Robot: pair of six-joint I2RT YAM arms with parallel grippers.
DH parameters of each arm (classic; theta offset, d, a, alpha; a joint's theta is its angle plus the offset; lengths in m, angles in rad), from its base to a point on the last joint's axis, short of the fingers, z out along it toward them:
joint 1: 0 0.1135 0.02 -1.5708
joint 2: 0 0 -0.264 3.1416
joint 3: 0.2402 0 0.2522 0
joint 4: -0.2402 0 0.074 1.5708
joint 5: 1.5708 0 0 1.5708
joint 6: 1.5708 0.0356 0 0
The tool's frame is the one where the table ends.
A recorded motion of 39 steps. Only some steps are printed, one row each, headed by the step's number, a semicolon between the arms.
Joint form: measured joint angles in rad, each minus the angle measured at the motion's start. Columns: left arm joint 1, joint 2, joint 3, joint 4, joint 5, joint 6; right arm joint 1, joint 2, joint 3, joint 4, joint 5, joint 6.
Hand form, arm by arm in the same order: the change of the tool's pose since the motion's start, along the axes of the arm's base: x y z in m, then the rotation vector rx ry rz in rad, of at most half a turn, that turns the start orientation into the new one. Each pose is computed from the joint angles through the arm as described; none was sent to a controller.
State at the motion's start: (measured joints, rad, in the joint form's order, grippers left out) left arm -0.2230 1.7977 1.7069 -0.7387 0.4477 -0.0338; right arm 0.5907 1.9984 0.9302 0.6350 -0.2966 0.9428
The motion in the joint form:
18: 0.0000 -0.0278 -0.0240 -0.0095 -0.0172 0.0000; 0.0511 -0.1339 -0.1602 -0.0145 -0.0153 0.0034
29: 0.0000 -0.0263 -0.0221 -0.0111 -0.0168 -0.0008; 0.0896 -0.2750 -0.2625 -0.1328 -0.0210 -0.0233
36: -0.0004 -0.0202 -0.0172 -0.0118 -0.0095 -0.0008; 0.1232 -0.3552 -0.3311 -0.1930 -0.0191 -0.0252
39: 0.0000 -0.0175 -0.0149 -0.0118 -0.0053 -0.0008; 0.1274 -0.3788 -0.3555 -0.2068 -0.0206 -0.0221
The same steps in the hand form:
18: -0.0073 0.0022 0.0019 0.0137 0.0027 0.0116; -0.0446 -0.0073 0.0042 -0.0163 0.0397 0.0634
29: -0.0070 0.0021 0.0018 0.0132 0.0044 0.0118; -0.0794 -0.0175 0.0115 -0.0750 0.0855 0.1185
36: -0.0057 0.0015 0.0012 0.0084 0.0075 0.0065; -0.1031 -0.0236 0.0115 -0.1071 0.1213 0.1514
39: -0.0051 0.0013 0.0009 0.0055 0.0085 0.0041; -0.1095 -0.0275 0.0105 -0.1140 0.1356 0.1555

